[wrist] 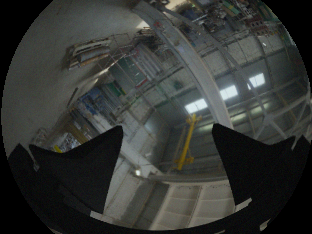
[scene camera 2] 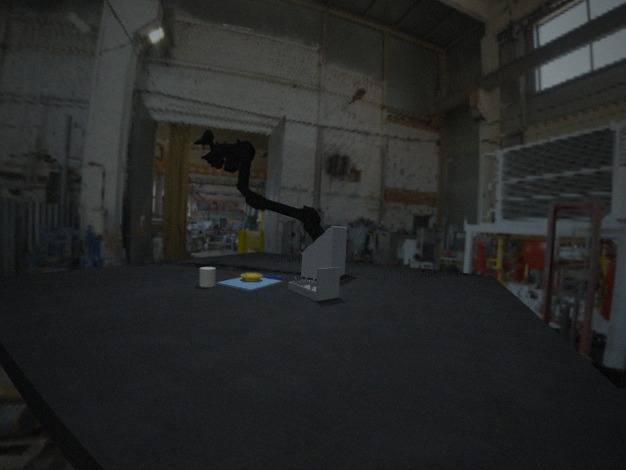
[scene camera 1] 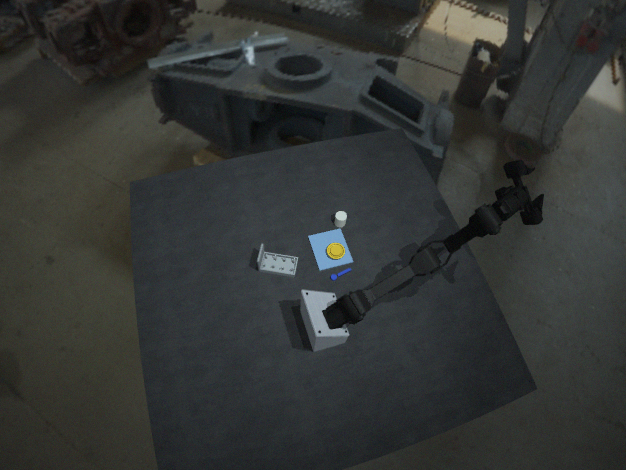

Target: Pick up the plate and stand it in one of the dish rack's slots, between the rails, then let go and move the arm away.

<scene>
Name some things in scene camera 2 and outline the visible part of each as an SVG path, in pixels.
A dish rack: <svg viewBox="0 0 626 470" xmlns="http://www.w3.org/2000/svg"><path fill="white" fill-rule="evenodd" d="M340 267L317 269L317 282L314 282L315 278L313 281L307 280L308 276L304 281L303 279L298 281L295 277L295 282L288 282L288 290L316 301L339 297Z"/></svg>
</scene>
